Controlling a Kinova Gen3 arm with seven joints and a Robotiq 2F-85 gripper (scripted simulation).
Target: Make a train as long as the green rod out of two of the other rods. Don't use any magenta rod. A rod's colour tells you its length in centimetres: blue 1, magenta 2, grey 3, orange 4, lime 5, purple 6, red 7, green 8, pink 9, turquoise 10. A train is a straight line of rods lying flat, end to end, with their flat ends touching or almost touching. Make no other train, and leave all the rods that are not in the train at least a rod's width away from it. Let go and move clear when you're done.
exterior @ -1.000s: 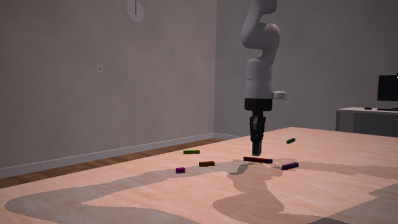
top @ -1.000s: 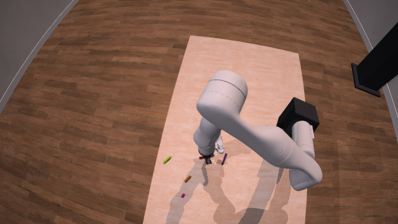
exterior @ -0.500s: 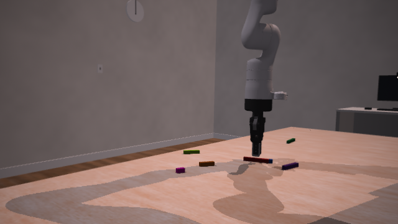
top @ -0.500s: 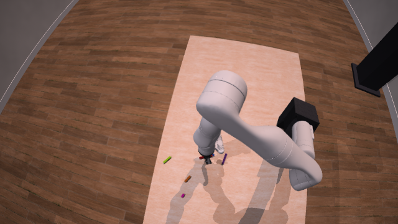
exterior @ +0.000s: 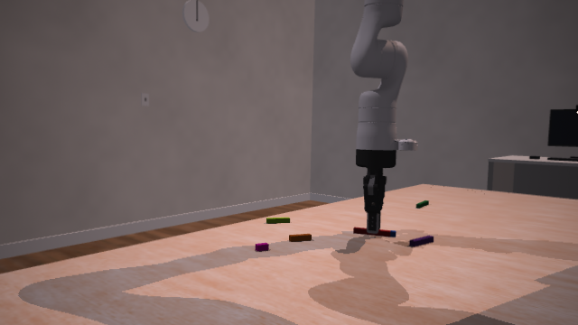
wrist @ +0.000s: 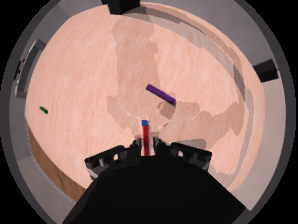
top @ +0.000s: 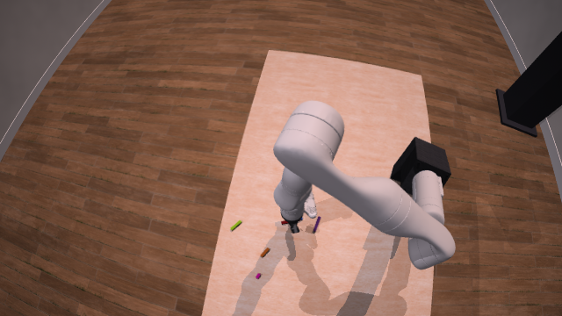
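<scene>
My gripper is now 20 mm above the red rod. Also, from my hand: orange rod: 60 mm ahead, 140 mm to the left, 20 mm below; then blue rod: 30 mm behind, 20 mm to the right, 20 mm below; then purple rod: 90 mm behind, 20 mm to the right, 20 mm below.
</scene>
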